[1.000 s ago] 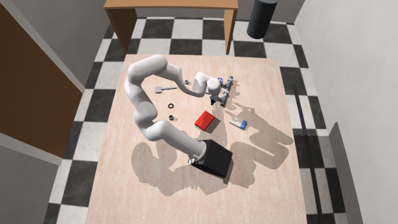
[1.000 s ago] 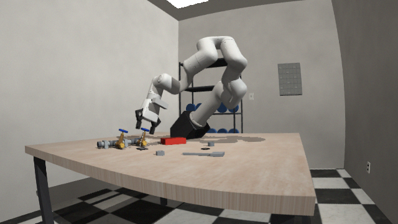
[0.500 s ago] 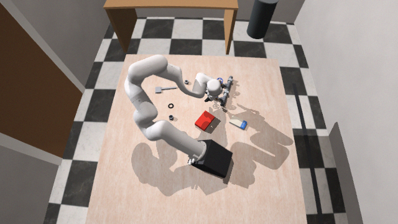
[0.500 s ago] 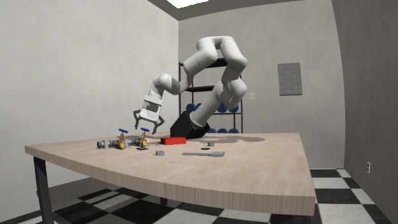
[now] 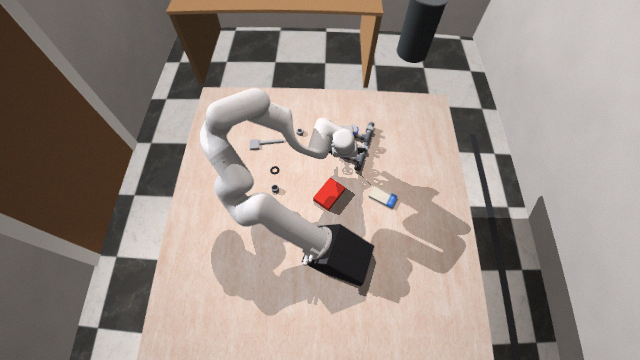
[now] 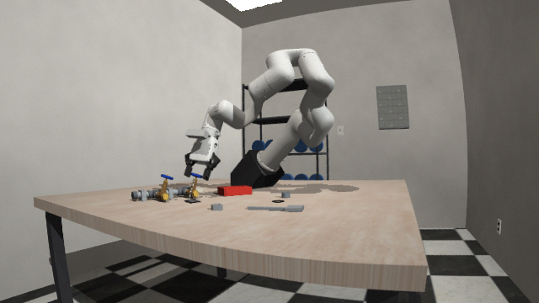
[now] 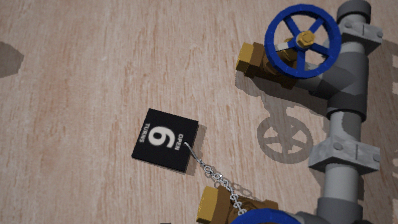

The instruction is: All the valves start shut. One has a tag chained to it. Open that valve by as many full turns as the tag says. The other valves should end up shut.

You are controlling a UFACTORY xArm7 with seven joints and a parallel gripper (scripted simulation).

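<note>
My hand is 80 mm above the black tag, 70 mm short of it and 60 mm to the right of it. From my hand the other things lie so: red block: 170 mm behind, 70 mm below, 20 mm to the left; white box: 200 mm to the right, 120 mm behind, 80 mm below; grey flat tool: 390 mm to the left, 80 mm below.
</note>
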